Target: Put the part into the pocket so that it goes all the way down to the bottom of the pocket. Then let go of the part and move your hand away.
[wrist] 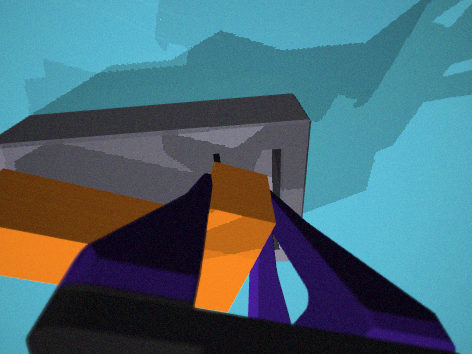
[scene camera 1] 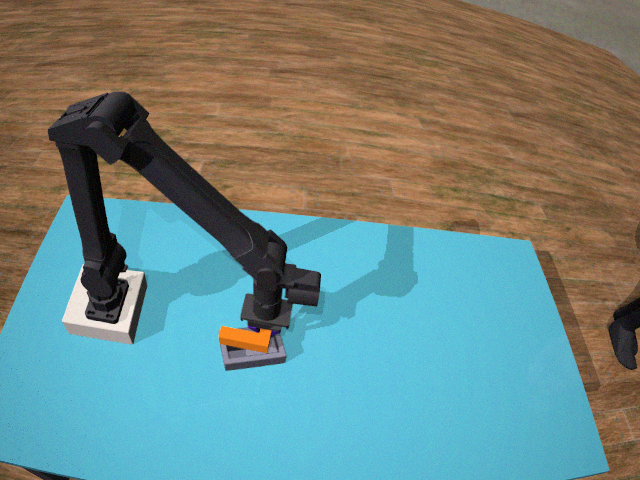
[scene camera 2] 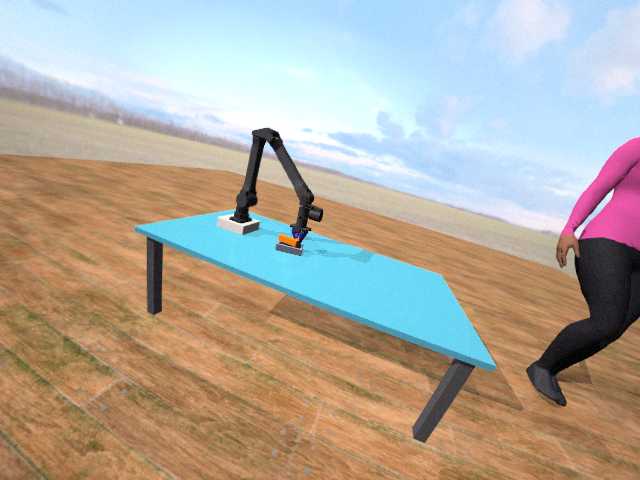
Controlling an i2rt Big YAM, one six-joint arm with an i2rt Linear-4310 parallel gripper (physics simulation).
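Pixels of known places: gripper, between the fingertips: [wrist: 233, 192] [scene camera 1: 265, 333] [scene camera 2: 297, 243]; arm's base, origin of its link: [scene camera 1: 107, 301] [scene camera 2: 240, 220].
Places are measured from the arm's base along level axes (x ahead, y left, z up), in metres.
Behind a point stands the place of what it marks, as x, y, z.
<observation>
The orange part [scene camera 1: 244, 339] {0.343, -0.054, 0.013} [scene camera 2: 288, 240] {0.350, -0.061, 0.003} [wrist: 235, 232] {0.388, -0.013, 0.014} is a long bar, held near its right end. The grey block with the pocket [scene camera 1: 256, 360] {0.373, -0.085, -0.022} [scene camera 2: 288, 250] {0.372, -0.085, -0.041} [wrist: 150, 118] {0.346, 0.001, -0.037} stands on the table below it. My gripper [scene camera 1: 264, 331] {0.389, -0.017, -0.014} [scene camera 2: 298, 237] {0.389, -0.017, -0.014} [wrist: 233, 192] {0.389, -0.017, -0.014}, with dark purple fingers, is shut on the orange part. The part is over the block, toward the side nearer the gripper, and turned at an angle to the block's long walls. Its far end reaches the block's left edge in scene camera 1. The pocket floor is partly hidden, and I cannot tell whether part and block touch.
The blue table [scene camera 1: 413, 382] {0.744, -0.098, -0.057} [scene camera 2: 356, 289] {0.768, -0.201, -0.057} carries the arm's white base block [scene camera 1: 100, 330] {0.000, -0.077, -0.012} [scene camera 2: 235, 224] {0.021, -0.076, -0.008} at the left. A person in a pink top [scene camera 2: 612, 211] stands beyond the right end of the table. Arm shadows fall behind the grey block.
</observation>
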